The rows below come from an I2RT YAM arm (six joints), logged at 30 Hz.
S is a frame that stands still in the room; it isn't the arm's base.
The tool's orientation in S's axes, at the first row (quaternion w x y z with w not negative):
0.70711 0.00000 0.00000 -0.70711
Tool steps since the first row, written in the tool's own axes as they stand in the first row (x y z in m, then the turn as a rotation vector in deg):
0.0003 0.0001 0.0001 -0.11 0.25 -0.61
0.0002 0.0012 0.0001 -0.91 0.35 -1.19
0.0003 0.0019 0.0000 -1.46 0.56 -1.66
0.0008 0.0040 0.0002 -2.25 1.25 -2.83
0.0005 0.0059 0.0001 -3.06 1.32 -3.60
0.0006 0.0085 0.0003 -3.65 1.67 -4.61
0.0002 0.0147 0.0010 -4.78 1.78 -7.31
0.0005 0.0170 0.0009 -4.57 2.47 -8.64
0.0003 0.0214 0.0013 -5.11 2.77 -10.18
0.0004 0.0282 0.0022 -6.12 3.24 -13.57
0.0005 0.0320 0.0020 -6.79 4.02 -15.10
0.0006 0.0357 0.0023 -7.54 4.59 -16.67
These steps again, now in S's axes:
0.0001 -0.0003 0.0001 0.25 0.11 -0.61
0.0012 -0.0002 0.0001 0.35 0.91 -1.19
0.0019 -0.0003 0.0000 0.56 1.46 -1.66
0.0040 -0.0008 0.0002 1.25 2.25 -2.83
0.0059 -0.0005 0.0001 1.32 3.06 -3.60
0.0085 -0.0006 0.0003 1.67 3.65 -4.61
0.0147 -0.0002 0.0010 1.78 4.78 -7.31
0.0170 -0.0005 0.0009 2.47 4.57 -8.64
0.0214 -0.0003 0.0013 2.77 5.11 -10.18
0.0282 -0.0004 0.0022 3.24 6.12 -13.57
0.0320 -0.0005 0.0020 4.02 6.79 -15.10
0.0357 -0.0006 0.0023 4.59 7.54 -16.67

